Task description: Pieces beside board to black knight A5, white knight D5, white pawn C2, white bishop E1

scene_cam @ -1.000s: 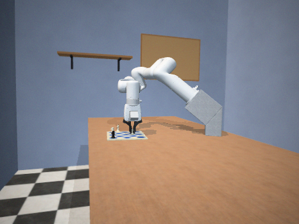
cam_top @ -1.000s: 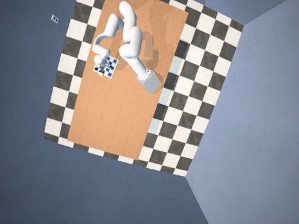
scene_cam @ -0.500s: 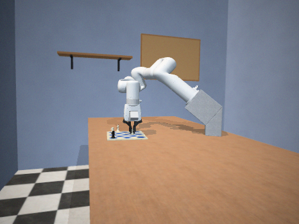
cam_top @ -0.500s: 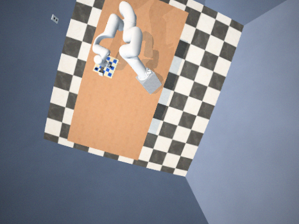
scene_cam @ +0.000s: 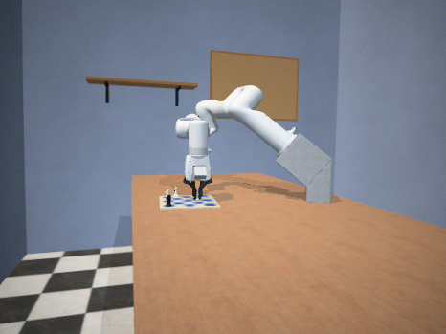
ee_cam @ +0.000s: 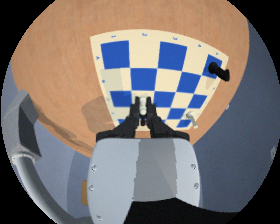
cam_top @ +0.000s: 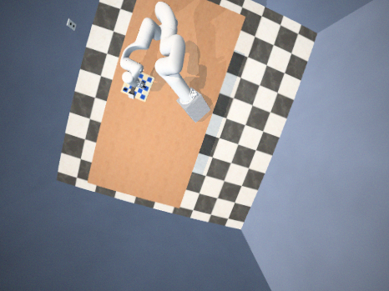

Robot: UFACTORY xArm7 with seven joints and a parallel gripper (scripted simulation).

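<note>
Right now my hand is 30 mm short of the chessboard, 30 mm above it and 20 mm to the left of it.
</note>
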